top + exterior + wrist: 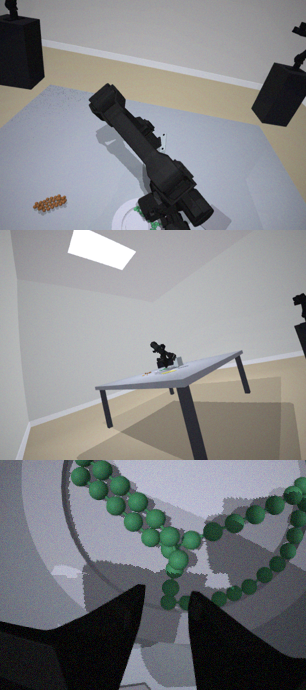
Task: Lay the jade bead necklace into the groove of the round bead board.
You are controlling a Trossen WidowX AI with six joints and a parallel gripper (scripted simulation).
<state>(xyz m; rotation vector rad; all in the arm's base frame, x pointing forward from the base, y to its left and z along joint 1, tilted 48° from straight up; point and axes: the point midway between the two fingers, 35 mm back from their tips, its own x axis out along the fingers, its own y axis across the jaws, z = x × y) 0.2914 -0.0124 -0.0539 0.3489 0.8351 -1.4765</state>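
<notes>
My gripper tip is 1 cm short of the round bead board, 5 cm to the left of it and 2 cm above it. The rest, counted from my gripper tip: yellow strip (20 cm ahead, 17 cm to the left, 2 cm below); then flat grey square (4 cm behind, 18 cm to the left, 2 cm below).
</notes>
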